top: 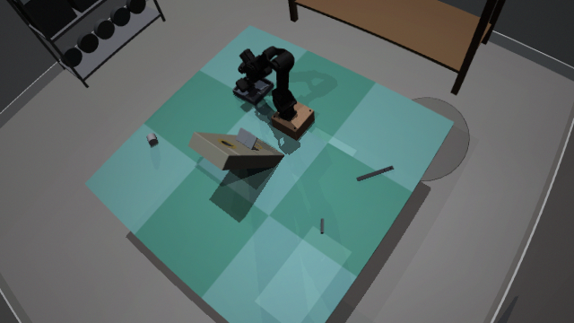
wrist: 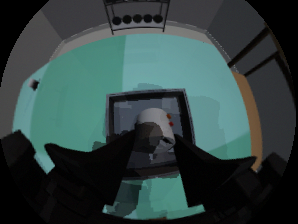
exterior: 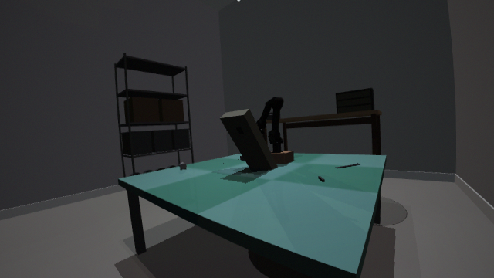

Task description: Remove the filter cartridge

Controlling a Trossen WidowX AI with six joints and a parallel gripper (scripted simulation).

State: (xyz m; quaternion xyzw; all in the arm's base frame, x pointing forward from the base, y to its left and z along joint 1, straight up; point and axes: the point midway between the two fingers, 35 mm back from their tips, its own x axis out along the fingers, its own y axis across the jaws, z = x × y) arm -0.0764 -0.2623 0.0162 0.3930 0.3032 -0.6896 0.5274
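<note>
Now: gripper tip right at the grey round filter cartridge. The rest, counted from my gripper tip: short rod (680 mm to the left, 430 mm ahead, 50 mm below); dark square tray (50 mm below).
</note>
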